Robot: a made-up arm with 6 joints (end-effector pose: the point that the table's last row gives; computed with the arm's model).
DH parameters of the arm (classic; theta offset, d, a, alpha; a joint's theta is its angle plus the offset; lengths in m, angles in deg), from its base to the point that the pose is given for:
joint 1: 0 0.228 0 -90
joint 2: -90 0 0.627 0
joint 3: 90 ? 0 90
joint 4: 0 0.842 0 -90
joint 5: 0 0 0 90
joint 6: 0 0.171 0 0
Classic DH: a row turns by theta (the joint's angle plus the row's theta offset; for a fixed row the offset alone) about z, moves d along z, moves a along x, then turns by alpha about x.
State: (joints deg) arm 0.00 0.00 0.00 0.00 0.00 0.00
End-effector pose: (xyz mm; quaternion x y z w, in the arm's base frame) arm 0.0 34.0 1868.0 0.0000 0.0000 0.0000 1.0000
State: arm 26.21 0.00 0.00 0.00 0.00 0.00
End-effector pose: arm -15.0 30.5 1868.0 0.0000 0.0000 0.2267 0.9740
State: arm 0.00 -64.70 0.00 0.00 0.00 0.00
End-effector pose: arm -1482.7 34.0 928.9 0.0000 -0.5351 0.0000 0.8448
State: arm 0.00 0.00 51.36 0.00 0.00 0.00
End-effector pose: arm 791.2 34.0 1487.5 0.0000 0.4333 0.0000 0.9012
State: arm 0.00 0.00 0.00 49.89 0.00 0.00
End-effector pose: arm 0.0 34.0 1868.0 0.0000 0.0000 0.4217 0.9067
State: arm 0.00 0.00 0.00 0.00 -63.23 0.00
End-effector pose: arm -152.7 34.0 1774.0 0.0000 -0.5242 0.0000 0.8516
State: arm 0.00 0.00 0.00 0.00 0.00 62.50
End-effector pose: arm 0.0 34.0 1868.0 0.0000 0.0000 0.5188 0.8549
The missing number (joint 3, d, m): 0.034
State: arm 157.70 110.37 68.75 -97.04 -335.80 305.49
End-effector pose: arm -552.5 265.0 -988.0 -0.4204 -0.8826 -0.2060 0.0443
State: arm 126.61 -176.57 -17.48 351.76 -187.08 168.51
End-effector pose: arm -87.8 66.2 -1055.1 0.0695 0.1692 -0.4654 0.8660
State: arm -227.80 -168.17 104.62 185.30 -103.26 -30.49
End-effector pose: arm 483.0 -606.2 120.3 -0.0057 -0.3423 -0.5890 0.7320
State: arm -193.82 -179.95 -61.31 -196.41 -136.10 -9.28
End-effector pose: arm -558.5 136.9 -844.3 0.0527 0.7846 0.0178 0.6175
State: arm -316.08 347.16 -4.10 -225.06 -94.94 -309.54
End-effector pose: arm -131.0 -246.4 1665.8 -0.5622 0.3501 -0.6452 0.3808
